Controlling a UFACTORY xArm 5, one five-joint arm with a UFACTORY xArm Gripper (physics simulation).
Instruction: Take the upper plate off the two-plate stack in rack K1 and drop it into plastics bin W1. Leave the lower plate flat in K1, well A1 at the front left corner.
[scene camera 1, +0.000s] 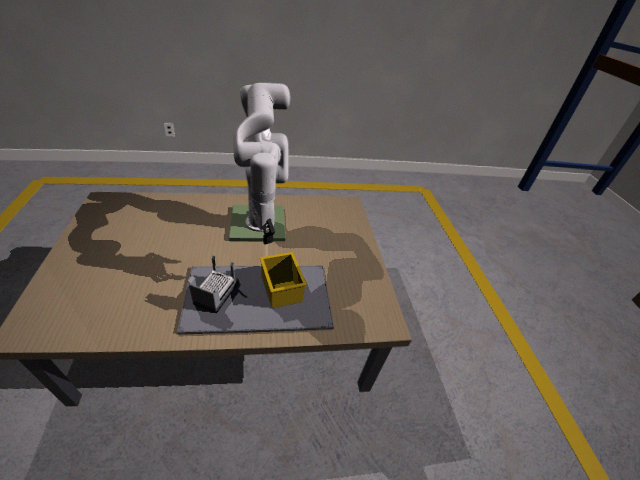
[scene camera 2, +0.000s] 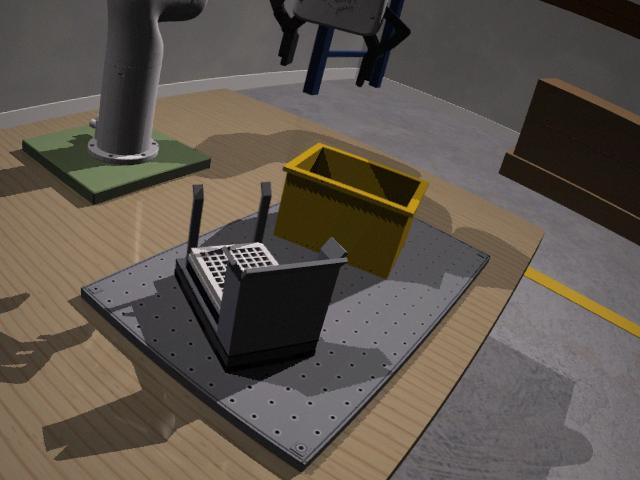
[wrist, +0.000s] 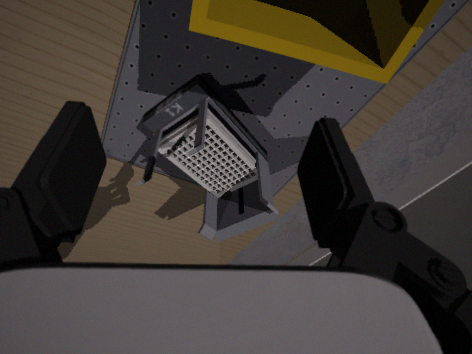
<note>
I see my gripper (scene camera 2: 322, 74).
My gripper is seen too in scene camera 1 (scene camera 1: 262, 234) and in the wrist view (wrist: 205, 138).
</note>
